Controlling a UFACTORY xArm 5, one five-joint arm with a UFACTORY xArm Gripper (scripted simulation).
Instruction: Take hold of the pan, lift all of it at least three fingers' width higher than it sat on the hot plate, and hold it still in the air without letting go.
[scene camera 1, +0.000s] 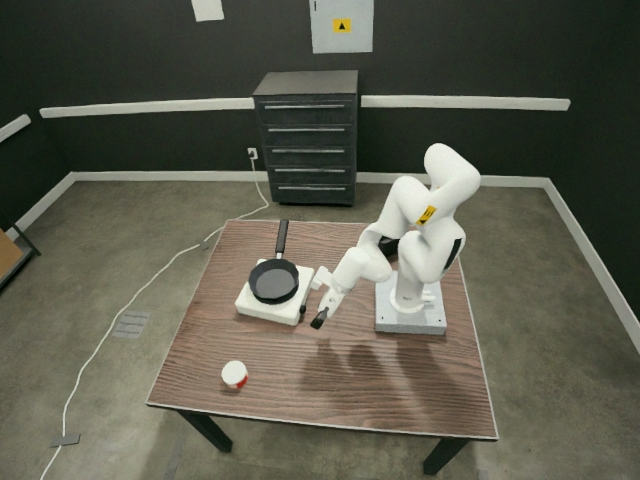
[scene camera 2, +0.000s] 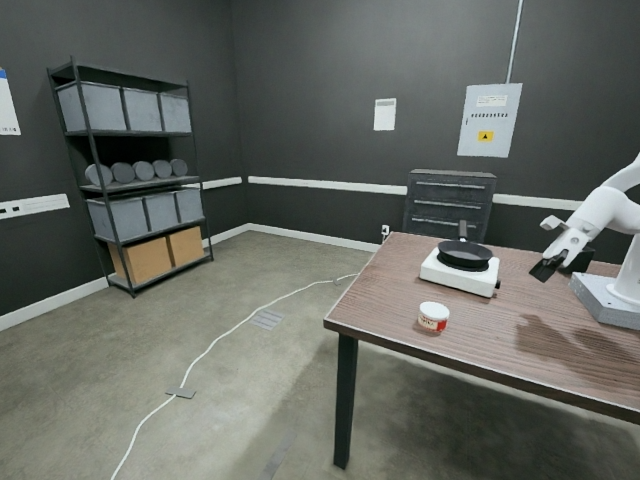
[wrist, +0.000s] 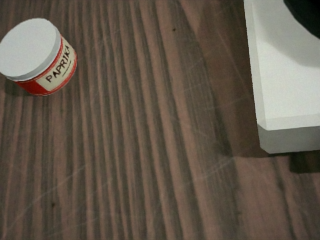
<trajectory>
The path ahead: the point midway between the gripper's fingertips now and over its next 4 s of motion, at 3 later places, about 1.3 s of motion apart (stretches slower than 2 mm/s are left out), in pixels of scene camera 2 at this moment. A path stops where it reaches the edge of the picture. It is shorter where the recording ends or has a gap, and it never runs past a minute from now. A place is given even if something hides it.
My gripper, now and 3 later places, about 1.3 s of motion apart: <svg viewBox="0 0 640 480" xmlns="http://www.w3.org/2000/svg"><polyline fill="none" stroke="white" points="535,278 502,230 477,212 464,237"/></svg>
</trajectory>
